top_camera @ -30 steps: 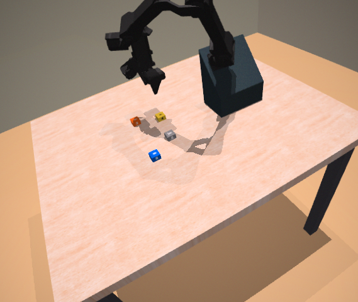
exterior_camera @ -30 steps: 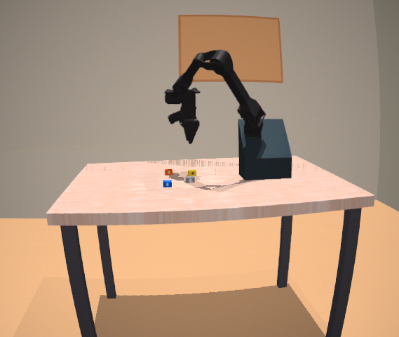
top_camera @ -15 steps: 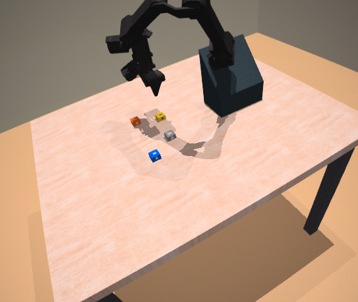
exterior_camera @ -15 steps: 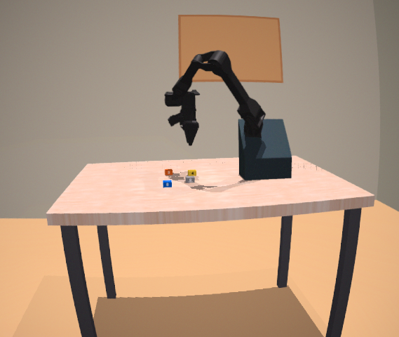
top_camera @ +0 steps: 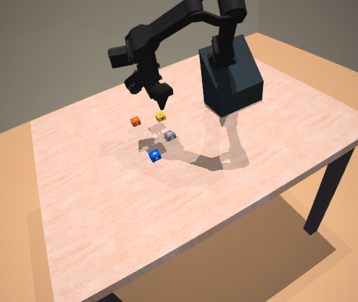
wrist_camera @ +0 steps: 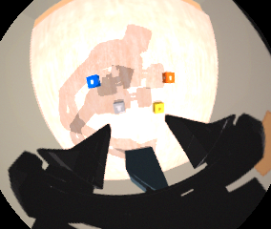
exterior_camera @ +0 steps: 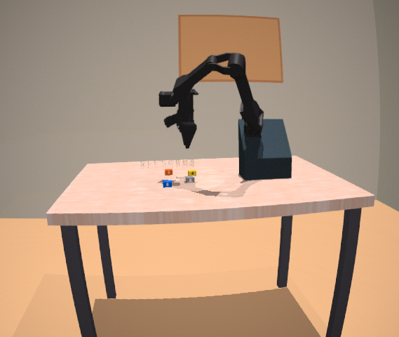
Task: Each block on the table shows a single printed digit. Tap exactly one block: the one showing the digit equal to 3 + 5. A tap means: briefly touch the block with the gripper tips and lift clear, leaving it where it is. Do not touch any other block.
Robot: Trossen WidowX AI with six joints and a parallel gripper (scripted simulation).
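Right now the blue block is 7 cm ahead of my gripper tip, 10 cm to the left of it and 12 cm below it. The rest, counted from my gripper tip: grey block (1 cm behind, 4 cm to the left, 12 cm below); orange block (7 cm ahead, 12 cm to the right, 12 cm below); yellow block (2 cm behind, 9 cm to the right, 12 cm below).
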